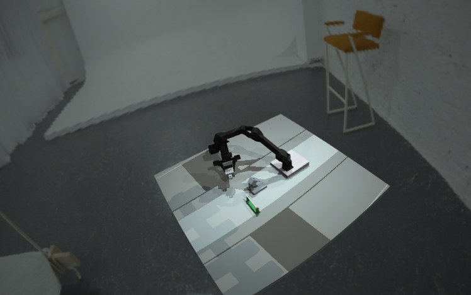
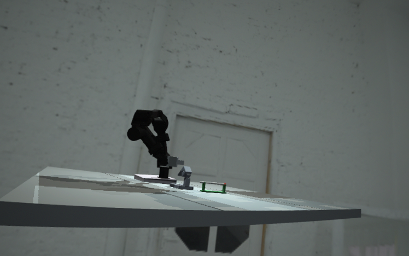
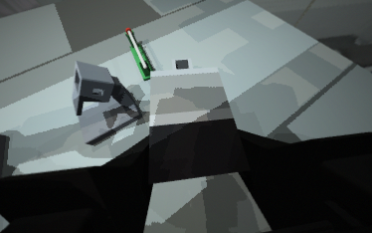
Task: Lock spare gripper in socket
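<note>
Right now the grey mount stand is 9 cm behind my gripper tip, 14 cm to the left of it and 6 cm below it. Also, from my gripper tip: spare gripper (1 cm ahead, 2 cm to the left, 1 cm above); green cradle (27 cm to the left, 9 cm below).
</note>
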